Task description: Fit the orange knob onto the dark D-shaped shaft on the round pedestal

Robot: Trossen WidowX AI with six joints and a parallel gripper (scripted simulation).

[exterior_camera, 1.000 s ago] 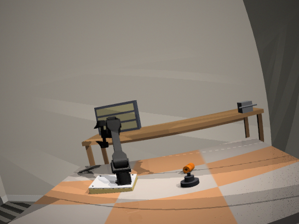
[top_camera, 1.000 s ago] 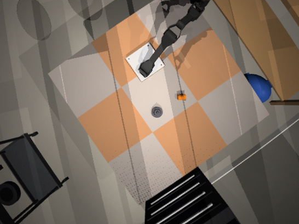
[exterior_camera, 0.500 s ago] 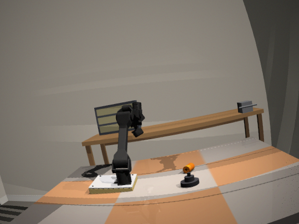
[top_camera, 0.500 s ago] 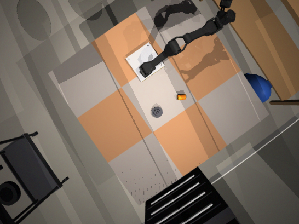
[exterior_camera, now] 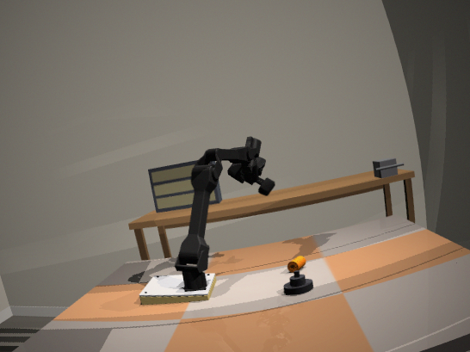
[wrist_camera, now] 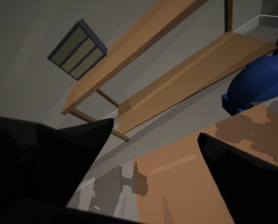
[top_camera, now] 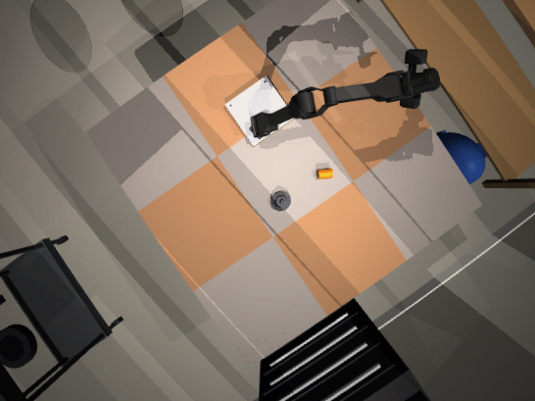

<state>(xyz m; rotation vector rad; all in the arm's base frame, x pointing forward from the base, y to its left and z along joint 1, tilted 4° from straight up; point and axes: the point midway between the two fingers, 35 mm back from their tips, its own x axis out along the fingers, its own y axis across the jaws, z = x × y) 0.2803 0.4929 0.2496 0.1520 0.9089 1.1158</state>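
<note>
Right now my gripper tip is 450 mm to the left of the orange knob, 240 mm above it and 40 mm short of it. Also, from my gripper tip: round dark pedestal 660 mm to the right, 230 mm below, 10 mm behind.
</note>
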